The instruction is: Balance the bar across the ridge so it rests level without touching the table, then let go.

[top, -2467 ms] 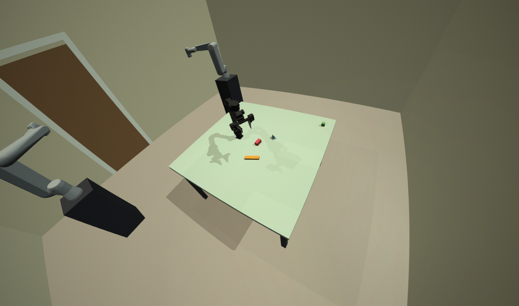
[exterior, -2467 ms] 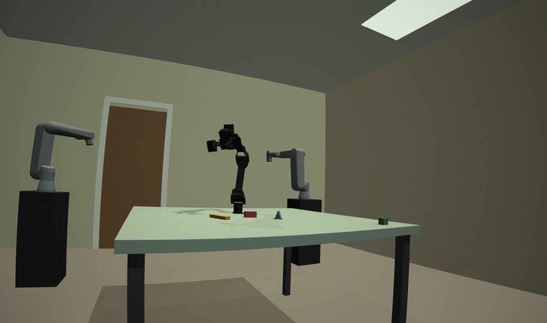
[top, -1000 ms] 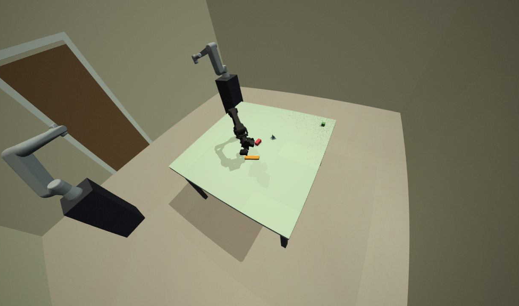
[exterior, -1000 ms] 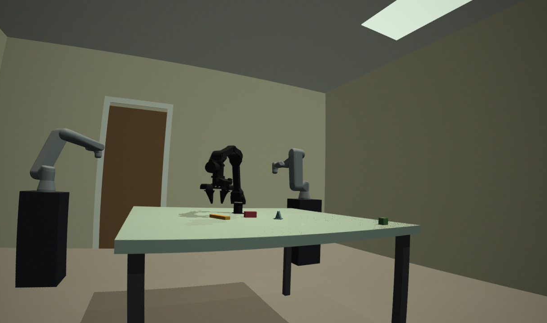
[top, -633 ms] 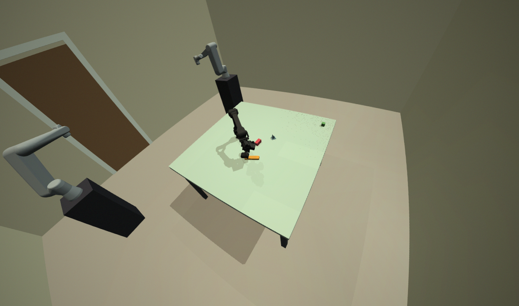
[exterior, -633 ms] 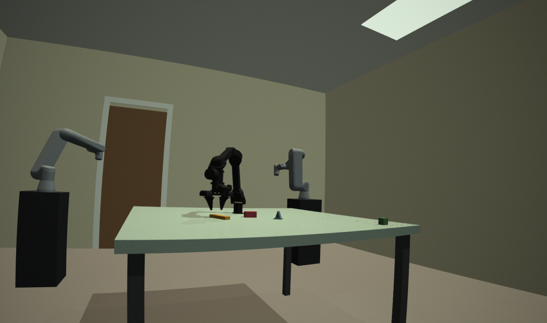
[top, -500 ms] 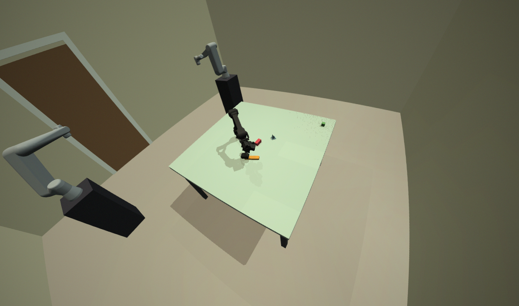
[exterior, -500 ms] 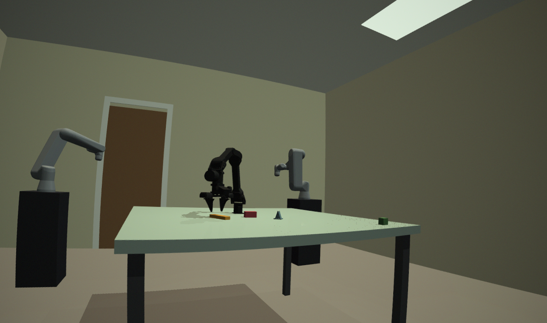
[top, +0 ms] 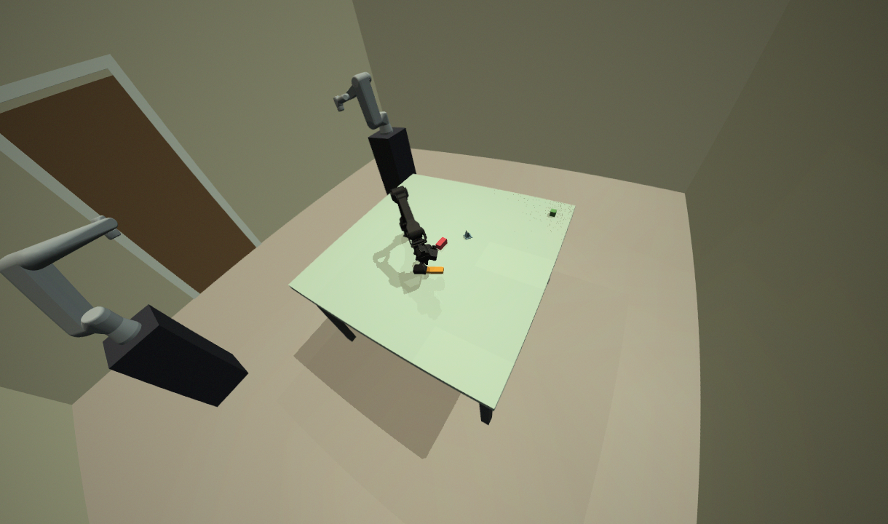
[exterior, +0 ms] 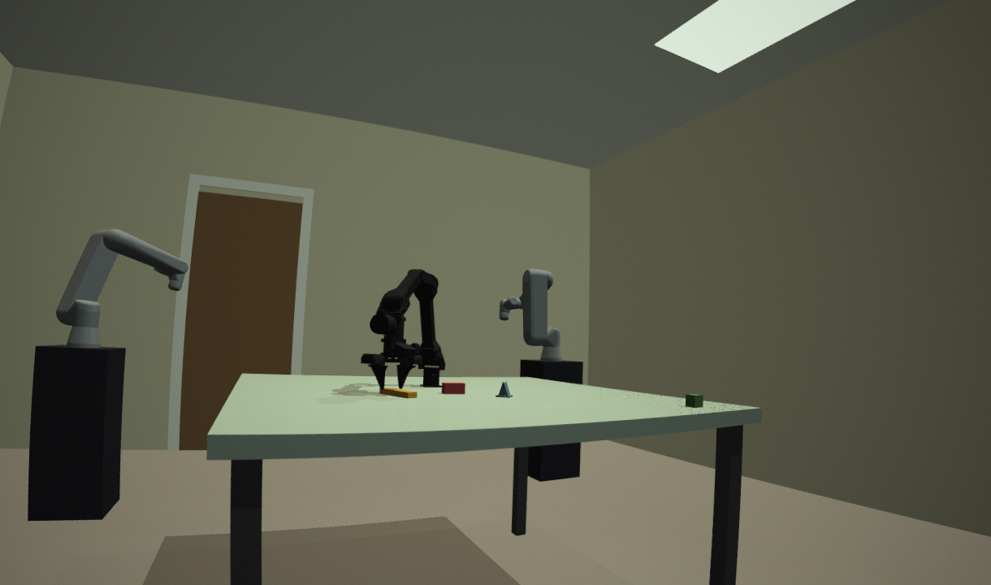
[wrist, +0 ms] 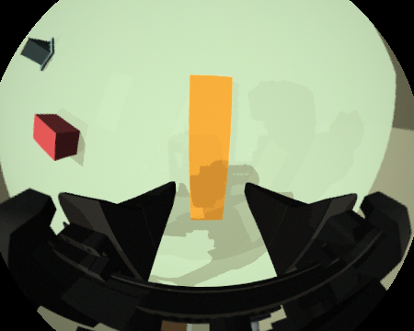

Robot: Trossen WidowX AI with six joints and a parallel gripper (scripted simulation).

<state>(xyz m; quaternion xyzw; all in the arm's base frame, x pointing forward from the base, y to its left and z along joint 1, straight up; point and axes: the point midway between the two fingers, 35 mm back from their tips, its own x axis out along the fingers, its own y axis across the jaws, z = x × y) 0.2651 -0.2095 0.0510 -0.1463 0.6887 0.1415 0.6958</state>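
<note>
Right now the red block is 20 cm to the left of my gripper tip and 3 cm behind it. The rest, counted from my gripper tip: orange bar (2 cm ahead, 1 cm to the left, 1 cm below); green cube (71 cm to the left, 47 cm ahead).
</note>
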